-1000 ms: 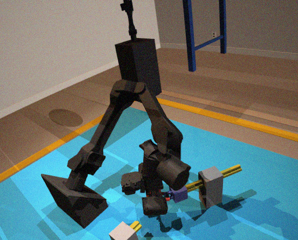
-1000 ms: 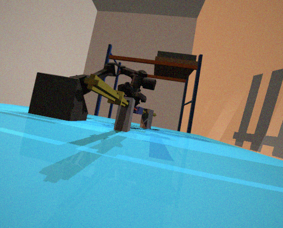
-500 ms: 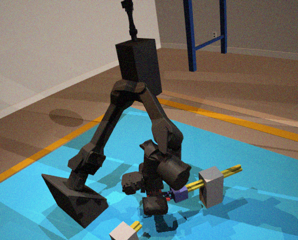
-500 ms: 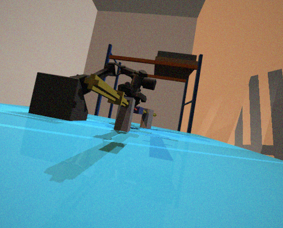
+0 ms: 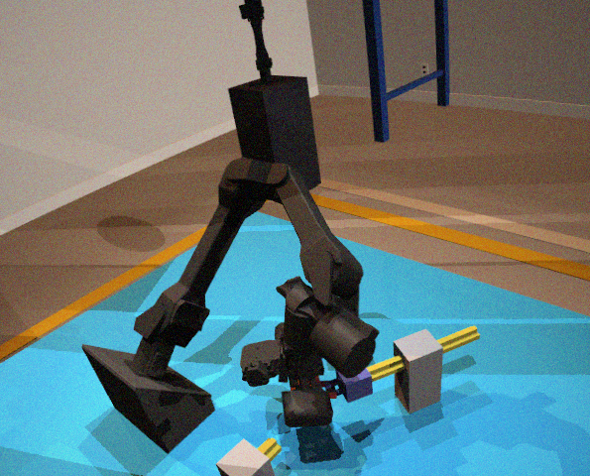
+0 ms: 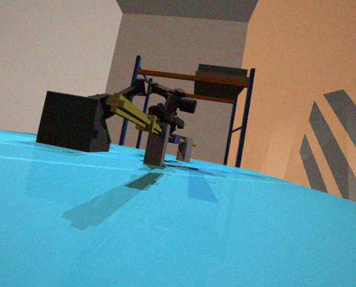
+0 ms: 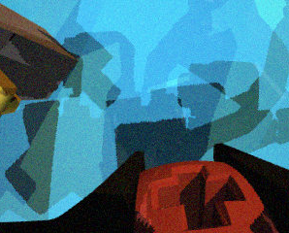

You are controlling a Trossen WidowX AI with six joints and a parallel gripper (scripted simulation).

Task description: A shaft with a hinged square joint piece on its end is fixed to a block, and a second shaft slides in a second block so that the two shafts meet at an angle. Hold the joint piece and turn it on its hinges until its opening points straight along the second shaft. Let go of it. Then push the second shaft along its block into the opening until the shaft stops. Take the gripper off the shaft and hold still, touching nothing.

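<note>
My gripper tip is now 1 cm short of the red square joint piece, 2 cm to the right of it and 3 cm below it.
</note>
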